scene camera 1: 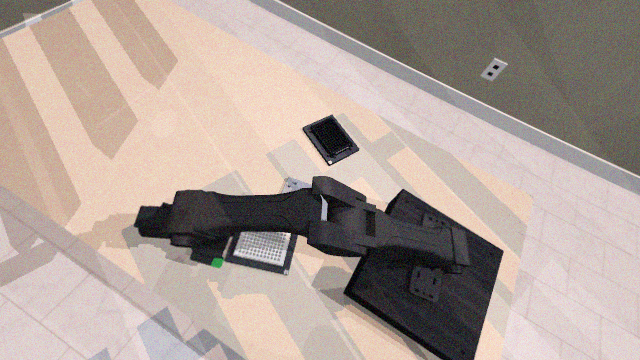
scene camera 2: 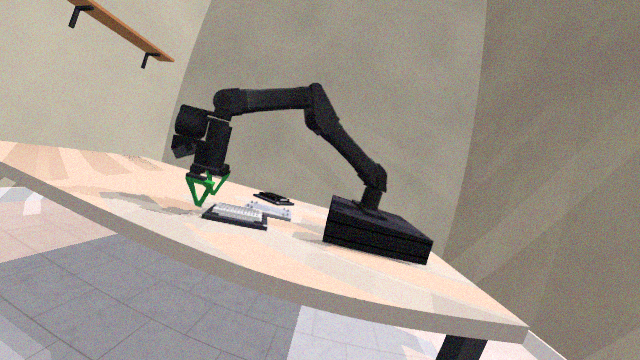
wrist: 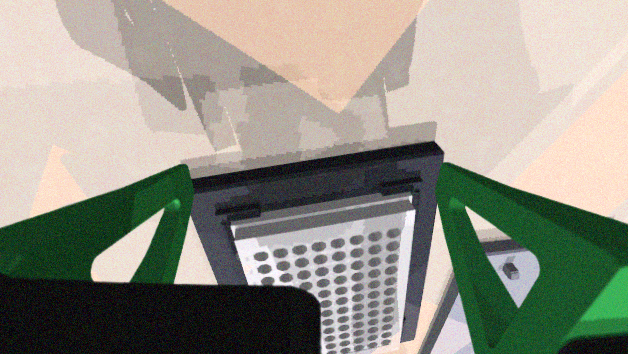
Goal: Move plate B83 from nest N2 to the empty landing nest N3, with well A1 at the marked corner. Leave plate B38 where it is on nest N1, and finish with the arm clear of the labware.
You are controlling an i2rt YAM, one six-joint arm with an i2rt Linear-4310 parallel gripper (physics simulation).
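Observation:
A white well plate [scene camera 1: 262, 246] [scene camera 2: 237, 212] [wrist: 350, 280] lies flat in a dark nest [scene camera 1: 260, 265] [scene camera 2: 264, 224] [wrist: 315, 184]. A black well plate [scene camera 1: 331, 135] [scene camera 2: 272, 196] sits in another dark nest [scene camera 1: 320, 147] farther back. Plate and nest labels are not legible. The light grey empty nest [scene camera 1: 295, 185] [scene camera 2: 275, 210] [wrist: 440, 316] lies between them, partly hidden by the arm in scene camera 1. My gripper [scene camera 2: 206, 199] [wrist: 314, 177] is open, pointing down, with nothing between its fingers. It is low, near the white plate's far end, with its tips on either side of the nest in the wrist view.
The arm's black base block [scene camera 1: 425, 285] [scene camera 2: 377, 230] stands on the wooden table [scene camera 1: 250, 310] [scene camera 2: 320, 260], right of the nests. The forearm [scene camera 1: 270, 212] passes over the white plate and the empty nest in scene camera 1. A wall shelf [scene camera 2: 125, 30] is at the upper left.

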